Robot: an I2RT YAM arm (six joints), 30 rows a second.
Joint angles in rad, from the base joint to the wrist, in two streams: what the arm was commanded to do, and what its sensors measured. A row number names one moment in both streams.
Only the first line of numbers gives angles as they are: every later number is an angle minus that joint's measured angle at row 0.
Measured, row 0:
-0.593, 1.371, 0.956, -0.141, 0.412, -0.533
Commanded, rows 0 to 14:
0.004, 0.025, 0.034, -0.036, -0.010, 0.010
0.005, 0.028, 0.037, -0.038, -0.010, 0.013
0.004, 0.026, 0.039, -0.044, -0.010, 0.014
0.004, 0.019, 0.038, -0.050, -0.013, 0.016
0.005, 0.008, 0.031, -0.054, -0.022, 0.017
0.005, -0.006, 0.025, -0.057, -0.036, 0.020
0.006, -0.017, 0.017, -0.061, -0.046, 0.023
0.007, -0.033, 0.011, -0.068, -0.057, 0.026
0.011, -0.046, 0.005, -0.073, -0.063, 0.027
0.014, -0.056, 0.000, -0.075, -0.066, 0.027
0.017, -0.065, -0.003, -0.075, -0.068, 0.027
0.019, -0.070, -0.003, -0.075, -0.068, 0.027
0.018, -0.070, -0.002, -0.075, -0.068, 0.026
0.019, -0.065, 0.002, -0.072, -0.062, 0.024
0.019, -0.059, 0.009, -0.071, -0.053, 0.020
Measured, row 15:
0.014, -0.052, 0.006, -0.052, -0.052, 0.012
